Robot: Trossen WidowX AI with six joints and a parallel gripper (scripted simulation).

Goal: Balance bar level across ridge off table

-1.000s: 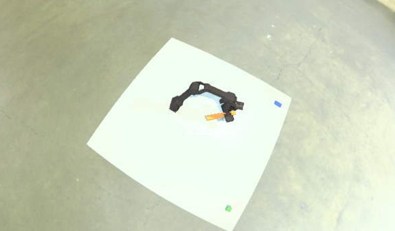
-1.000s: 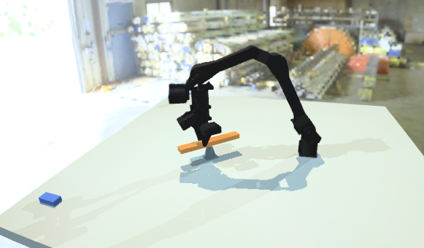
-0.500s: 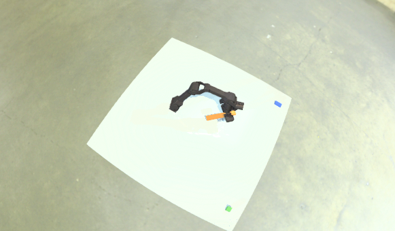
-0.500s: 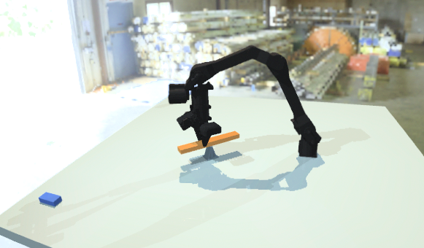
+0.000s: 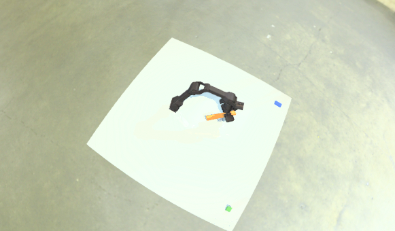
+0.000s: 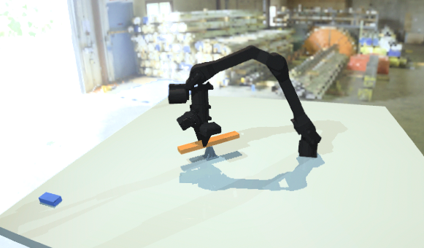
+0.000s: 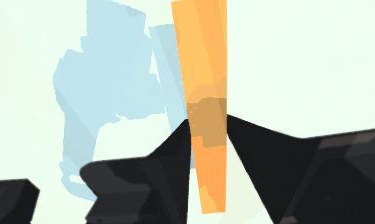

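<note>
Right now the orange bar is 2 cm to the right of my gripper tip and 2 cm behind it. From my gripper tip the other things lie so: blue block: 38 cm to the left, 37 cm ahead, 5 cm below; green block: 62 cm to the right, 37 cm ahead, 4 cm below.
</note>
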